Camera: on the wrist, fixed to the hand. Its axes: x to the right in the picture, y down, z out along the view.
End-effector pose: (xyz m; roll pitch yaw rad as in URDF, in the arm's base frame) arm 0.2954 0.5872 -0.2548 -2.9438 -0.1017 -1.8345
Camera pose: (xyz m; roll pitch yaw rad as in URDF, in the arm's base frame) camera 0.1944 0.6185 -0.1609 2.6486 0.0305 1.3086
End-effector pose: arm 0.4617 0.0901 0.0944 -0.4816 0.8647 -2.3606
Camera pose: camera 0.5508 0.1456 -0.0004 0.1395 -0.8073 0.8439
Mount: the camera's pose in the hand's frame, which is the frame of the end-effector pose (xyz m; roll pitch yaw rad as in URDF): 0.0057 0.0852 -0.1127 -0.2949 0.0701 -3.1291
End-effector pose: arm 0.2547 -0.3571 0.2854 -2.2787 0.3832 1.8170
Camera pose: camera 0.3894 -0.3145 0.2912 1.9635 -0.4378 -1.2748
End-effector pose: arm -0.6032 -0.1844 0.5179 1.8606 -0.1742 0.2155
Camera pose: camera -0.6349 -0.1057 0.6310 -2.1681 0.1657 -2.9978
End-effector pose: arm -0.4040 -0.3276 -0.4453 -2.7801 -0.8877 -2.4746
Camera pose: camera -0.4349 -0.1998 -0.3934 2.4992 0.8176 0.6862
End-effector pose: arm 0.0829 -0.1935 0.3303 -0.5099 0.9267 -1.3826
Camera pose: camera 0.0816 -0.0833 0.2417 0.1598 -0.8704 1.8290
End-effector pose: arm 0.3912 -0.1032 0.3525 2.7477 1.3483 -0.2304
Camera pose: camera 0.5142 -0.1684 0.3771 -2.8142 -1.4038 2.6781
